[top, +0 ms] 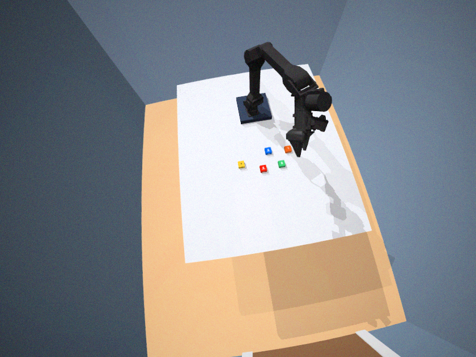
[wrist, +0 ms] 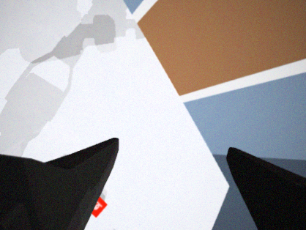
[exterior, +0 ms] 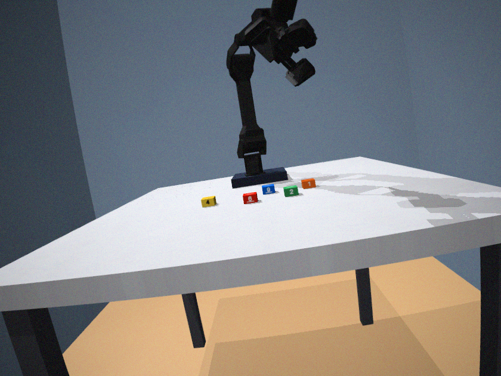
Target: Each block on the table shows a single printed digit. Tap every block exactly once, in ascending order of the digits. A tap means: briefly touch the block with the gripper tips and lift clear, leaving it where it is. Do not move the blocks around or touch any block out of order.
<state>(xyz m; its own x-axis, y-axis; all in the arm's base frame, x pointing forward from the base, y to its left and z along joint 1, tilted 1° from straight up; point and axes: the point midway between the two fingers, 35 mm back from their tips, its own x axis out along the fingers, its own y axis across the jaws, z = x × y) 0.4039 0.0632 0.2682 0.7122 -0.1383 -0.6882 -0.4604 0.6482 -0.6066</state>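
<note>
My gripper tip is 260 mm above the orange block 1, 150 mm past it and 50 mm to the right of it. From my gripper tip the other things lie so: red block 6 (260 mm below, 110 mm to the right, 80 mm behind); green block 2 (260 mm below, 80 mm behind, 10 mm to the right); blue block 9 (260 mm below, 170 mm behind, 50 mm to the right).
</note>
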